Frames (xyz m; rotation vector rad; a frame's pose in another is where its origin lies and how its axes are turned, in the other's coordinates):
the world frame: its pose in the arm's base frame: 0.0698 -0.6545 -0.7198 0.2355 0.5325 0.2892
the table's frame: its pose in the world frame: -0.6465 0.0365 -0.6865 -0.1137 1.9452 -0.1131
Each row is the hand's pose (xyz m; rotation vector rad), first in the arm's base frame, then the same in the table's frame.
Working: the arm's base frame: its pose in the table's frame: -1.3448 0.6261 -0.0063 0.2899 -2.4287 -0.3725

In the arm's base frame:
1: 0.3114 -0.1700 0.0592 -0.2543 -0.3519 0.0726
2: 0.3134 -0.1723 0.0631 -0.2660 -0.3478 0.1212
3: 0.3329 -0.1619 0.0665 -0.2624 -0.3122 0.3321
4: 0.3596 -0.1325 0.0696 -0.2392 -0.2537 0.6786
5: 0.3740 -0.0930 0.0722 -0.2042 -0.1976 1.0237
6: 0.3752 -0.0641 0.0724 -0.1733 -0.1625 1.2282
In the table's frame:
1: -1.6005 0.3856 0.0718 0.0240 -2.6843 -0.7454
2: -1.6043 0.3836 0.0692 -0.0440 -2.6754 -0.7346
3: -1.6224 0.3881 0.0814 -0.3051 -2.6287 -0.6141
4: -1.6480 0.4082 0.1044 -0.7088 -2.5097 -0.3964
5: -1.6651 0.4414 0.1241 -1.0820 -2.3402 -0.1707
6: -1.6694 0.4681 0.1343 -1.2854 -2.2160 -0.0285

